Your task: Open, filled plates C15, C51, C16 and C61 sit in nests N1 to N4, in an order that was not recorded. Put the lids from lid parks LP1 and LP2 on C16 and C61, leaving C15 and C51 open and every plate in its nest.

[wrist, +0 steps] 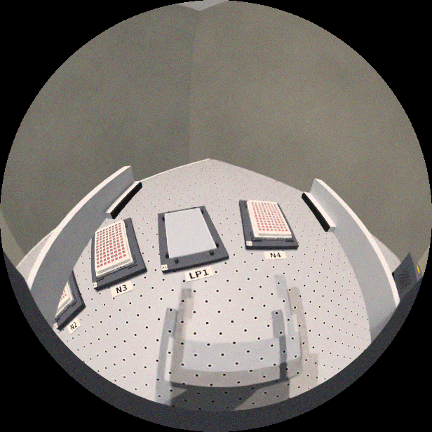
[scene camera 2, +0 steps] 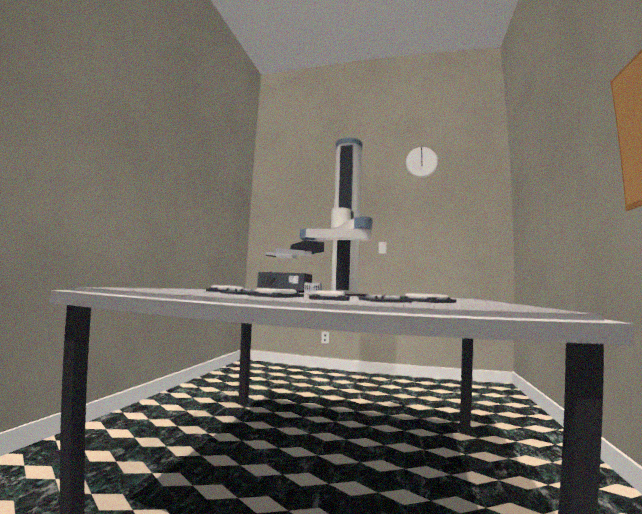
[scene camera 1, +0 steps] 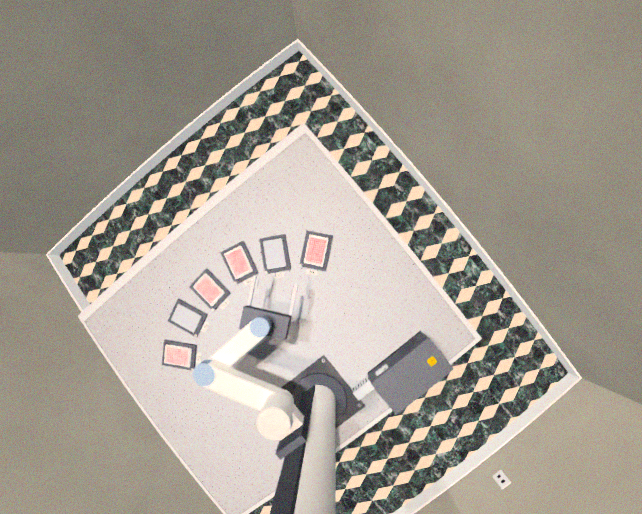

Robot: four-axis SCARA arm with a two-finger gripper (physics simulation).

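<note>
My gripper is open and empty, raised above the table, its fingers pointing towards the LP1 side. A pale lid lies flat on lid park LP1, between N3 and N4. Another pale lid lies on LP2, between N1 and N2. Open plates with red wells sit in N4, N3, N2 and N1. In the wrist view a finger partly hides N2. No plate names are readable.
The nests and lid parks form an arc on the perforated table around the arm's column. A dark grey box stands beside the arm's base. Arm and finger shadows fall on the table.
</note>
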